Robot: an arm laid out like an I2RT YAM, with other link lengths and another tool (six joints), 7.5 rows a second.
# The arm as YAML. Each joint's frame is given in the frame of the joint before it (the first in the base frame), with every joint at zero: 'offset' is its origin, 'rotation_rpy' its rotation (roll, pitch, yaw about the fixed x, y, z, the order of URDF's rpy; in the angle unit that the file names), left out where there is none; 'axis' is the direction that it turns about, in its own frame. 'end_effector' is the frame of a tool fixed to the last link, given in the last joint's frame.
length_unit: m
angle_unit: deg
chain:
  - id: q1
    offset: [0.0, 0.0, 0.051]
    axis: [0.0, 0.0, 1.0]
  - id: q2
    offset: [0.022, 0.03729, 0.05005]
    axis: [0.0, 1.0, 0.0]
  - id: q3
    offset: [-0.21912, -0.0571, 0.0]
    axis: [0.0, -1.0, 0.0]
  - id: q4
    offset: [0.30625, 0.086, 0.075]
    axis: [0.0, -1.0, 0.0]
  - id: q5
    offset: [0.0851, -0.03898, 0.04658]
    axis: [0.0, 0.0, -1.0]
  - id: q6
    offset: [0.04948, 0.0, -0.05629]
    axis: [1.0, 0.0, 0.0]
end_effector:
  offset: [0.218, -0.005, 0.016]
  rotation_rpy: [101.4, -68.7, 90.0]
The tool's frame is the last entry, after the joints.
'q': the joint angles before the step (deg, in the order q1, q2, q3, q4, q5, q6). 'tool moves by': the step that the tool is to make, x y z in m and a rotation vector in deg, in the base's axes. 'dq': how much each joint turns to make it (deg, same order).
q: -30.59 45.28 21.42 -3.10 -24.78 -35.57
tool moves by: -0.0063 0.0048 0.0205 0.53 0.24 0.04
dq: 0.05 -4.14 2.02 -6.49 -0.14 0.33
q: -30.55 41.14 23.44 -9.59 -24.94 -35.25
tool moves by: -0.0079 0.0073 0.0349 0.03 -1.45 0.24
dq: 0.03 -5.58 2.31 -6.38 -0.53 0.65
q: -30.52 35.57 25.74 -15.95 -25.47 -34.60
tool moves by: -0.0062 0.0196 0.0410 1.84 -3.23 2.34
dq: 0.01 -4.77 2.26 -4.16 -3.45 2.22
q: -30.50 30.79 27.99 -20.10 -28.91 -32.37
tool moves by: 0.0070 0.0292 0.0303 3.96 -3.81 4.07
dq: 1.88 -0.10 1.25 2.52 -3.95 4.88
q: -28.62 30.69 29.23 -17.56 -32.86 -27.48
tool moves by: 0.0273 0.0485 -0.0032 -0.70 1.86 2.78
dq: 11.49 7.71 4.40 2.73 8.67 1.80
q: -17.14 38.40 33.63 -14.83 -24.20 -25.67
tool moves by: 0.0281 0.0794 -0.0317 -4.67 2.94 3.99
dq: 16.34 11.23 3.40 5.52 13.34 -0.39
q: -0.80 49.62 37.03 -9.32 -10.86 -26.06
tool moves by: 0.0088 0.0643 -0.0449 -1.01 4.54 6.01
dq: 7.87 10.88 3.16 3.15 2.00 0.07
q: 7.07 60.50 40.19 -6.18 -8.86 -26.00
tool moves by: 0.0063 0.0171 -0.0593 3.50 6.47 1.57
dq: 0.22 10.28 1.40 3.47 -3.27 3.13
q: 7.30 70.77 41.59 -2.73 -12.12 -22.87
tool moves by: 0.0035 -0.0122 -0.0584 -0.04 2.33 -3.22
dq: -0.04 7.25 -3.37 8.67 2.53 1.98
